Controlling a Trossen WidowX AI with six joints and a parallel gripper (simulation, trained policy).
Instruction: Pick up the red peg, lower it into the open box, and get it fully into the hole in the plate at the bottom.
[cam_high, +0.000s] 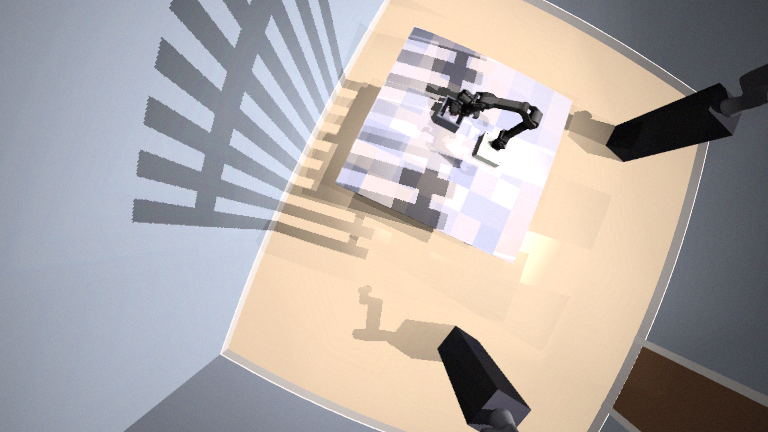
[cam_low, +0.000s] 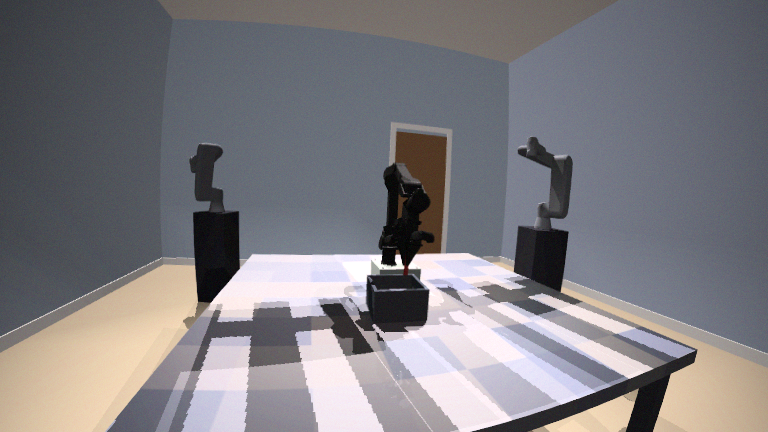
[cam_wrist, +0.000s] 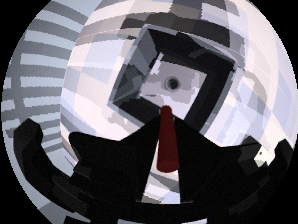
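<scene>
Now: gripper tip 1 cm below the red peg. Round my gripper tip: dark box: 3 cm ahead, 3 cm to the right, 12 cm below; then grey plate: 3 cm ahead, 3 cm to the right, 10 cm below.
</scene>
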